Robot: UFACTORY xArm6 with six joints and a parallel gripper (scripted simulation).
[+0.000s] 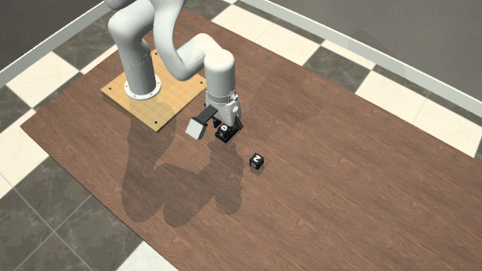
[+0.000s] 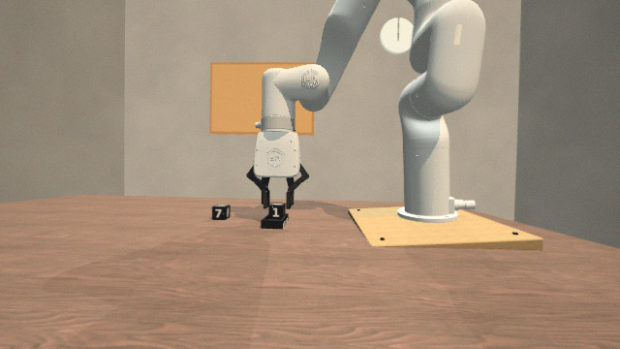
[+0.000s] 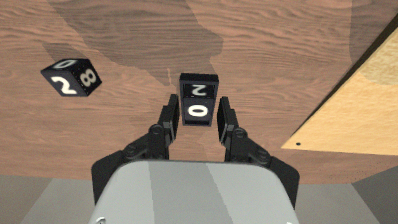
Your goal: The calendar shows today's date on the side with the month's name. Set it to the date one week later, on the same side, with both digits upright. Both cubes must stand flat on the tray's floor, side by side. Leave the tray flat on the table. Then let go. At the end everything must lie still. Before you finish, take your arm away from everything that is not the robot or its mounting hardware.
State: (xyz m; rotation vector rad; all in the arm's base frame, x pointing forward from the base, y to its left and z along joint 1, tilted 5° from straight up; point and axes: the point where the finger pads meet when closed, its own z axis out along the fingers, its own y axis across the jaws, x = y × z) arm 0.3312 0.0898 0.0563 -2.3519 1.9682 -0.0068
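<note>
Now: the black cube 30 mm below my hand. Round my hand: black tray: 20 mm to the left, 40 mm below.
</note>
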